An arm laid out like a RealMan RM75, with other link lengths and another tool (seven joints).
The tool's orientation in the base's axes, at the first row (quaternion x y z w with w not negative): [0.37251 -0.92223 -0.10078 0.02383]
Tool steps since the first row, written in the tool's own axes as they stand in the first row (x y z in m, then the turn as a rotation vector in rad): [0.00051 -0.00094 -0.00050 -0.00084 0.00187 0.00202]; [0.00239 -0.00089 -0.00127 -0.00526 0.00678 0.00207]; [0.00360 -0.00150 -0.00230 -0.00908 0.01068 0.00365]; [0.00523 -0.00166 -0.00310 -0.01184 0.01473 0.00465]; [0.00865 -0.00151 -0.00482 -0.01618 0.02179 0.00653]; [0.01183 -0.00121 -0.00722 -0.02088 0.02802 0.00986]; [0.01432 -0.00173 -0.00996 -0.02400 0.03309 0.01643]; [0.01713 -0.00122 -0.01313 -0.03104 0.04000 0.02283]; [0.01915 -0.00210 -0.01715 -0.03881 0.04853 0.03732]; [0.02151 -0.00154 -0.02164 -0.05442 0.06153 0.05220]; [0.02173 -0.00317 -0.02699 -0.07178 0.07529 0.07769]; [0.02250 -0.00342 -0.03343 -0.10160 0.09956 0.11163]
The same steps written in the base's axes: [0.00033 -0.00110 0.00028 -0.00091 0.00223 -0.00157]; [-0.00097 -0.00249 0.00099 -0.00108 0.00875 -0.00048]; [-0.00130 -0.00393 0.00183 -0.00117 0.01440 -0.00111]; [-0.00227 -0.00531 0.00253 -0.00206 0.01932 -0.00118]; [-0.00464 -0.00786 0.00414 -0.00397 0.02759 -0.00145]; [-0.00685 -0.01025 0.00645 -0.00523 0.03578 -0.00329]; [-0.00796 -0.01280 0.00895 -0.00722 0.04260 -0.00859]; [-0.00996 -0.01492 0.01207 -0.00762 0.05340 -0.01323]; [-0.01034 -0.01761 0.01576 -0.00956 0.06720 -0.02543]; [-0.01189 -0.01960 0.02019 -0.00894 0.08963 -0.03686]; [-0.01030 -0.02180 0.02509 -0.00884 0.11559 -0.05846]; [-0.00992 -0.02359 0.03132 -0.00793 0.15897 -0.08580]
